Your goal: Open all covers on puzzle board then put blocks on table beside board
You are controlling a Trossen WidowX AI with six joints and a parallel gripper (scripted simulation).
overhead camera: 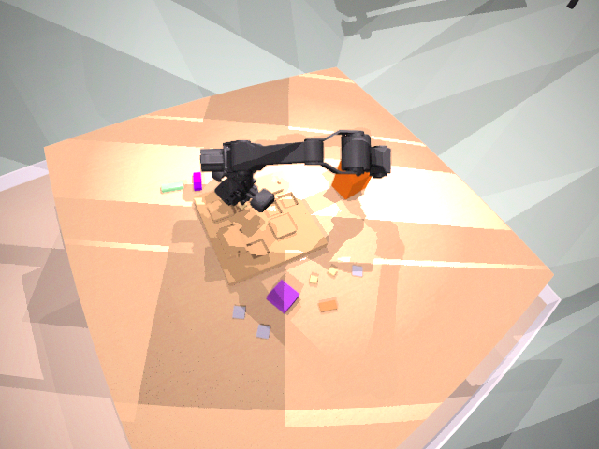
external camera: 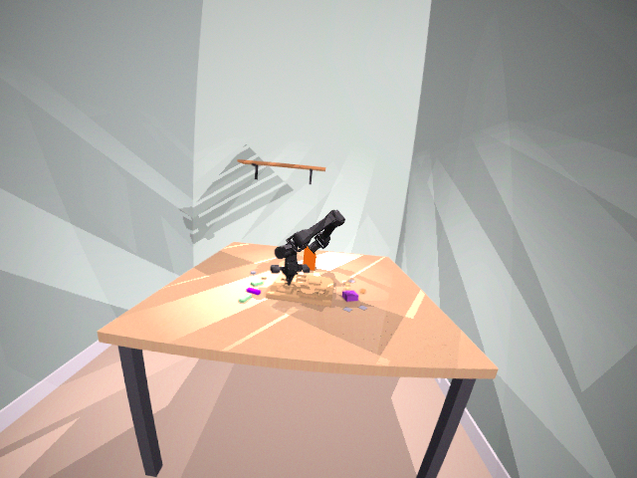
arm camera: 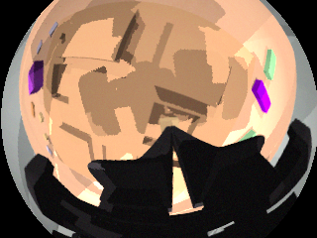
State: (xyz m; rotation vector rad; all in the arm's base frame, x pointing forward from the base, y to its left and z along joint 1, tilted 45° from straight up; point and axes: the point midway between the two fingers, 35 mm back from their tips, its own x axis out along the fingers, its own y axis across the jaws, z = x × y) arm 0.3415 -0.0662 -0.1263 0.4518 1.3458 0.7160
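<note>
The tan puzzle board lies 60 mm to the left of my gripper tip. From my gripper tip the other things lie so: orange block: 10 mm ahead, 380 mm to the left, 20 mm below; purple block: 60 mm ahead, 160 mm to the right, 10 mm below; mint-green block: 130 mm ahead, 190 mm to the right, 10 mm below.
</note>
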